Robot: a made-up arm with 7 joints. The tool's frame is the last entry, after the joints.
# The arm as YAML. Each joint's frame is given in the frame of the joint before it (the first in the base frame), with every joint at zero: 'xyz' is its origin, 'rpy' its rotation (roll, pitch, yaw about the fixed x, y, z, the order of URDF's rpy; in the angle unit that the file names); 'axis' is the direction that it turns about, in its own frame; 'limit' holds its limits. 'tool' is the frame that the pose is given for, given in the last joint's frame.
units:
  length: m
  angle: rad
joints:
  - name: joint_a
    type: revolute
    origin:
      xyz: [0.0, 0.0, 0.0]
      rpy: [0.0, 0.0, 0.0]
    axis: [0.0, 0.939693, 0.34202]
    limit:
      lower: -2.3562
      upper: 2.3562
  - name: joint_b
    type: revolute
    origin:
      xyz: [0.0, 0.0, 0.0]
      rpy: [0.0, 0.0, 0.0]
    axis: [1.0, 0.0, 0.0]
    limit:
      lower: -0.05
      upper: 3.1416
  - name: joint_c
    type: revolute
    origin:
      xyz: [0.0, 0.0, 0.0]
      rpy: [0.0, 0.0, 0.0]
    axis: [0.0, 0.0, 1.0]
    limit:
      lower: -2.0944
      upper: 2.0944
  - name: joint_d
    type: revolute
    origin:
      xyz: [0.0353, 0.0, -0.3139]
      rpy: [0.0, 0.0, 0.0]
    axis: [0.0, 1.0, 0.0]
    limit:
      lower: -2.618
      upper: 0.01
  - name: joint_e
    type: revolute
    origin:
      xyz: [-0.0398, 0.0, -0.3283]
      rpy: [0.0, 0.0, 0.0]
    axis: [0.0, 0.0, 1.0]
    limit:
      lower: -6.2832
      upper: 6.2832
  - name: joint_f
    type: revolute
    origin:
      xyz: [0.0, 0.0, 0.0]
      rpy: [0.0, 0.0, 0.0]
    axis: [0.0, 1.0, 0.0]
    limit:
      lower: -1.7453
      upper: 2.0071
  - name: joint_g
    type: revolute
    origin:
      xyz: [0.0, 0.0, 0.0]
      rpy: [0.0, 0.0, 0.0]
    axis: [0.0, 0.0, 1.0]
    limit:
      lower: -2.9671
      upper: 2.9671
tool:
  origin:
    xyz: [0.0, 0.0, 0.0]
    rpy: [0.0, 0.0, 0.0]
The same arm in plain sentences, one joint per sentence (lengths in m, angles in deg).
The arm has seven revolute joints in a row. What follows holds with every joint at zero, and every direction is one of the base frame's.
The first joint sits at the same point as the base frame's origin and turns about the direction (0, 0.9397, 0.342), from -135.00 to 135.00 deg.
The second joint sits at the same point as the first joint and turns about +x, from -2.86 to 180.00 deg.
The third joint sits at the same point as the second joint and turns about +z, from -120.00 to 120.00 deg.
The fourth joint sits 0.0353 m along +x and 0.3139 m along -z from the third joint and turns about +y, from -150.00 to 0.57 deg.
The fifth joint sits 0.0398 m along -x and 0.3283 m along -z from the fourth joint and turns about +z, from -360.00 to 360.00 deg.
The sixth joint sits at the same point as the fifth joint and turns about +y, from -100.00 to 115.00 deg.
The seventh joint sits at the same point as the sixth joint and turns about +z, from -170.00 to 170.00 deg.
The tool frame, which is the frame that the pose is given for, sits at the same point as the seventh joint; its axes are parallel to the base frame's.

